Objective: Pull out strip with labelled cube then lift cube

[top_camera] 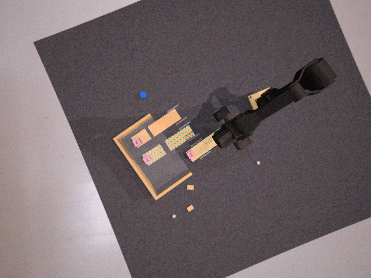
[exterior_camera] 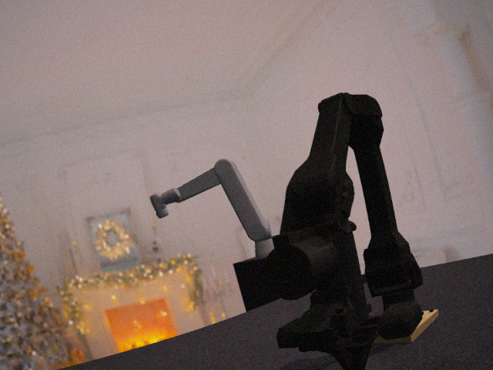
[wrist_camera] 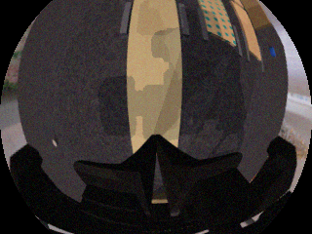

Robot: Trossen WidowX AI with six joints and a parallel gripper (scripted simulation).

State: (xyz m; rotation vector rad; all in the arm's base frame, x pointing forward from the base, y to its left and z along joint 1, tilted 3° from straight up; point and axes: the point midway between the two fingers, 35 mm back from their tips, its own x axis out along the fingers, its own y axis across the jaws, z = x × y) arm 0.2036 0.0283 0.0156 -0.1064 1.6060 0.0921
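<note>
My gripper tip is 100 mm short of the pale strip and 10 mm to the right of it. Also, from my gripper tip: blue disc (320 mm to the right, 260 mm ahead).
</note>
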